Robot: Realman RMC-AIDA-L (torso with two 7-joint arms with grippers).
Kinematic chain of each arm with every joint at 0, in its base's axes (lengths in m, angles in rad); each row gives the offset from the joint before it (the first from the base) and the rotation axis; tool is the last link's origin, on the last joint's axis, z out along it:
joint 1: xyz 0 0 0.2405 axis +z
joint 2: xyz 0 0 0 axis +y
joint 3: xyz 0 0 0.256 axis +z
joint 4: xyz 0 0 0 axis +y
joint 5: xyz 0 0 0.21 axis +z
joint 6: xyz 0 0 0 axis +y
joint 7: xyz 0 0 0.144 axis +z
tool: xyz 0 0 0
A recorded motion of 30 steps. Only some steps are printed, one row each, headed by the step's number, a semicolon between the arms.
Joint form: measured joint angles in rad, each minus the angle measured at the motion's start. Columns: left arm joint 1, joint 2, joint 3, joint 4, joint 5, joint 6, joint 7; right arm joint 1, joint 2, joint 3, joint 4, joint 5, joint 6, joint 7.
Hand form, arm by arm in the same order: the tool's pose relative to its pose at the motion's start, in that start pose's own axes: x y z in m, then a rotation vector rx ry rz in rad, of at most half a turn. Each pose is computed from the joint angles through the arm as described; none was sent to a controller.
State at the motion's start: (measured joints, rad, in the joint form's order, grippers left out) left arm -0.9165 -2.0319 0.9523 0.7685 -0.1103 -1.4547 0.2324; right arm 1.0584 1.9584 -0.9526 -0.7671 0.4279 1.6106 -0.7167
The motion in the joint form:
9: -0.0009 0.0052 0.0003 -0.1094 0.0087 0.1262 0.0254; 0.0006 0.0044 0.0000 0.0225 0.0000 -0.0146 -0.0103
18: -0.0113 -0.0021 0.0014 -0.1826 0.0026 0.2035 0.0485; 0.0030 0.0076 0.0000 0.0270 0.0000 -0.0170 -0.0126
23: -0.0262 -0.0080 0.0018 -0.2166 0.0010 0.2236 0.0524; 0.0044 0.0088 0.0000 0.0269 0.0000 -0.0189 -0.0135
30: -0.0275 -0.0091 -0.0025 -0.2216 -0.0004 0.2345 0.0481; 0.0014 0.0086 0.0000 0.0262 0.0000 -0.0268 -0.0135
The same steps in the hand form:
9: -0.0013 -0.0057 0.0209 0.0187 0.0173 0.0141; 0.0014 0.0007 0.0057 -0.0080 0.0050 -0.0029
18: -0.0022 -0.0001 0.0351 0.0117 0.0258 0.0401; 0.0008 0.0021 0.0073 -0.0116 0.0060 -0.0065
23: -0.0021 0.0067 0.0398 0.0041 0.0196 0.0541; 0.0000 0.0025 0.0075 -0.0111 0.0043 -0.0091
30: -0.0013 0.0073 0.0407 0.0011 0.0269 0.0470; 0.0002 0.0012 0.0078 -0.0059 -0.0010 -0.0066

